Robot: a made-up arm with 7 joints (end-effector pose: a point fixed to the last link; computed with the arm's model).
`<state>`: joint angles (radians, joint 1 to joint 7).
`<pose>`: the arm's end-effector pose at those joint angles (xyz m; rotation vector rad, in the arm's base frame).
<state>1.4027 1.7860 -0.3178 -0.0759 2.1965 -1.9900 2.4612</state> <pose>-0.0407 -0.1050 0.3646 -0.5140 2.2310 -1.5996</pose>
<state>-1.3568 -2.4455 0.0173 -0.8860 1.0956 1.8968 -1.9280</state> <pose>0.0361 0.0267 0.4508 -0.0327 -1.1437 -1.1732</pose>
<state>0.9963 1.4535 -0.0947 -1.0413 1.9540 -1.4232 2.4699</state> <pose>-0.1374 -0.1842 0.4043 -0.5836 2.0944 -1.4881</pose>
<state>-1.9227 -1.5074 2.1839 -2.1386 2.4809 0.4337 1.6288</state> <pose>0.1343 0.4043 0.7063 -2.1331 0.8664 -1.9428</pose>
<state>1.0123 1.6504 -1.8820 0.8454 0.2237 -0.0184 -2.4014</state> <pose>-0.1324 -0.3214 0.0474 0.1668 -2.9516 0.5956</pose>
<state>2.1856 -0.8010 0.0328 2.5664 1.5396 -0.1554 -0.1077</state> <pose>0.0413 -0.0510 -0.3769 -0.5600 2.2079 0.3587</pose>
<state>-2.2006 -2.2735 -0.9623 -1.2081 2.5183 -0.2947 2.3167</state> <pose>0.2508 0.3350 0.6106 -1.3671 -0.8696 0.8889</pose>
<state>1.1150 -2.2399 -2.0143 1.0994 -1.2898 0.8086 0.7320</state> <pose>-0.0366 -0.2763 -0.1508 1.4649 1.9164 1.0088</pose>
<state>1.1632 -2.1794 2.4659 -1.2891 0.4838 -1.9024 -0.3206</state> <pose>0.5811 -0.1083 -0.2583 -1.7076 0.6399 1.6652</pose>
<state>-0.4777 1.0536 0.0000 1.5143 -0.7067 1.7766 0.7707</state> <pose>0.0372 -0.2983 0.5743 -1.8235 -0.1550 0.6968</pose>
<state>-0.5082 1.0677 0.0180 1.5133 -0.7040 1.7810 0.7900</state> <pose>0.0348 -0.2857 0.5850 -1.8417 -0.1668 0.7017</pose>
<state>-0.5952 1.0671 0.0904 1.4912 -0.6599 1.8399 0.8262</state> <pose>0.0461 -0.2478 0.6027 -1.8412 -0.2042 0.7953</pose>
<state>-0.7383 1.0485 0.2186 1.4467 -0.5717 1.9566 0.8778</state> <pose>0.0730 -0.1748 0.6177 -1.8155 -0.2552 1.0016</pose>
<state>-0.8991 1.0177 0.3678 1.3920 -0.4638 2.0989 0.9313</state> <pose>0.1040 -0.0767 0.6131 -1.7656 -0.2825 1.2809</pose>
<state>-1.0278 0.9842 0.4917 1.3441 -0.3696 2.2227 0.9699</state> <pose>0.1244 0.0125 0.5884 -1.7031 -0.2701 1.5395</pose>
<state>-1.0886 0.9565 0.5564 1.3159 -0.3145 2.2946 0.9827</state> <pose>0.1322 0.0593 0.5648 -1.6520 -0.2451 1.6897</pose>
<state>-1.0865 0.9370 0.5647 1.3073 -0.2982 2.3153 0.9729</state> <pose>0.1349 0.0631 0.5552 -1.6245 -0.2325 1.7264</pose>
